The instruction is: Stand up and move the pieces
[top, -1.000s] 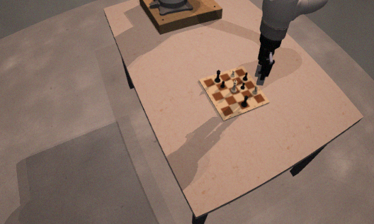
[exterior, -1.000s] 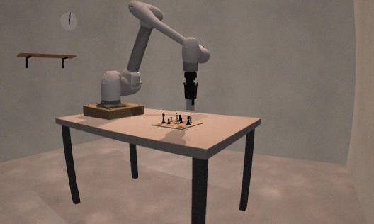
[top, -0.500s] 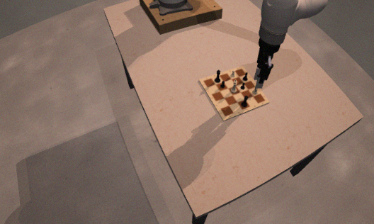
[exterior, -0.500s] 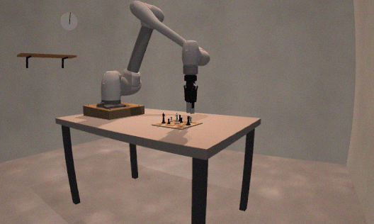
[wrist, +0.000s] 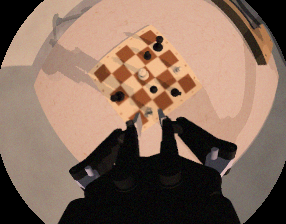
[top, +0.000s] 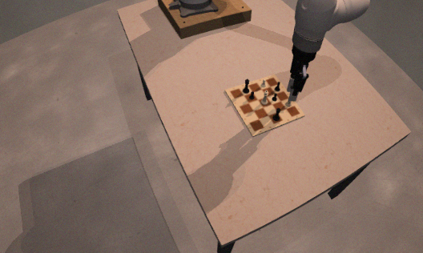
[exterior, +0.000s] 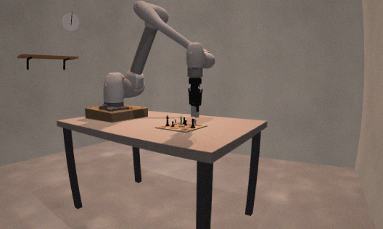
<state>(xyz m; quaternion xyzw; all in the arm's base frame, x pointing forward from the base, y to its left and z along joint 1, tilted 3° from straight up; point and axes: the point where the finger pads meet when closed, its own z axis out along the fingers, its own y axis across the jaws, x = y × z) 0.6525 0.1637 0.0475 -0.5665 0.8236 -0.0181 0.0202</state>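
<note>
Now: hand 30 mm past the chessboard, 80 mm to the left of it and 80 mm above it. From my hand the other things lie so: small white piece (110 mm behind, 50 mm to the right, 70 mm below).
</note>
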